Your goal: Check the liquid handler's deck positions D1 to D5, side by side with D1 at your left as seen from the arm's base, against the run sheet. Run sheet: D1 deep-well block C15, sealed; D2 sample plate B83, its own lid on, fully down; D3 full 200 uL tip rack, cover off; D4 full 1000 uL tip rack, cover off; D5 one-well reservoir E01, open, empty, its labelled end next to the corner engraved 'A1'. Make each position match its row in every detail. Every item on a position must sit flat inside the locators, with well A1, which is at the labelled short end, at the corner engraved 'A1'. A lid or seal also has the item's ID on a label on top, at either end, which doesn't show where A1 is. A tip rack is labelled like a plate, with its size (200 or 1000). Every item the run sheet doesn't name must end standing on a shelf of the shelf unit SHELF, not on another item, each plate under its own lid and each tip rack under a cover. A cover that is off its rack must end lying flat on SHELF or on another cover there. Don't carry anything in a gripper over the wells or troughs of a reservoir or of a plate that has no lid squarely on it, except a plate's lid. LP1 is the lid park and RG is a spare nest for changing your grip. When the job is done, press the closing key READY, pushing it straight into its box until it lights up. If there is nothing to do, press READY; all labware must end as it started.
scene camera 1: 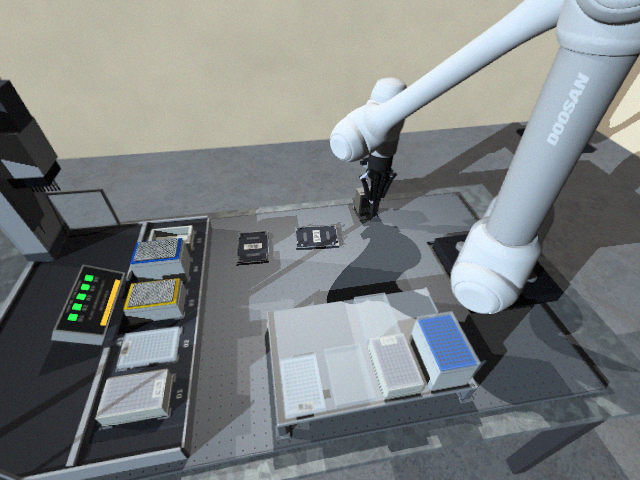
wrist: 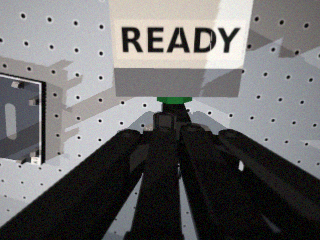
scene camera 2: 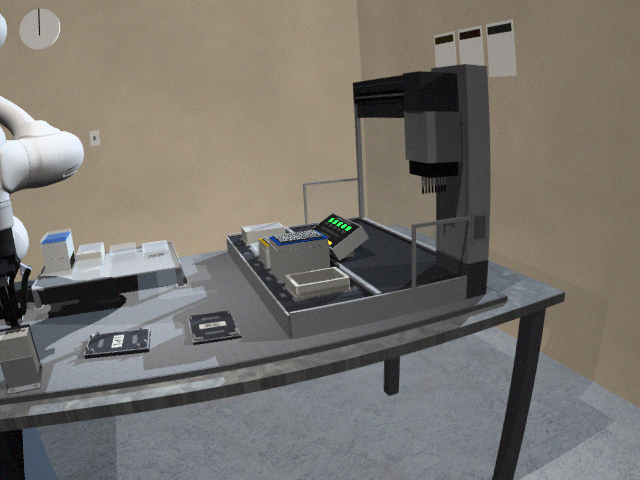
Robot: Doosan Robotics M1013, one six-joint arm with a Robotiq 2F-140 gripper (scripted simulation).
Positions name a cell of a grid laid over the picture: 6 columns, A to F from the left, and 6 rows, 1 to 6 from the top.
In view: my gripper (scene camera 1: D3), a deep-well block C15 (scene camera 1: B5), a blue-rimmed tip rack (scene camera 2: C4), a one-well reservoir (scene camera 2: D4), a clear cover (scene camera 1: D5), a shelf unit (scene camera 1: C5) and a handler head (scene camera 2: E2).
The blue-rimmed tip rack shows as well in scene camera 1 (scene camera 1: B4). My gripper also shows in the wrist view (wrist: D3). The shelf unit shows as well in scene camera 2 (scene camera 2: B4). The wrist view does not show the deep-well block C15: it is out of frame. The wrist view does not show the blue-rimmed tip rack: it is out of frame.
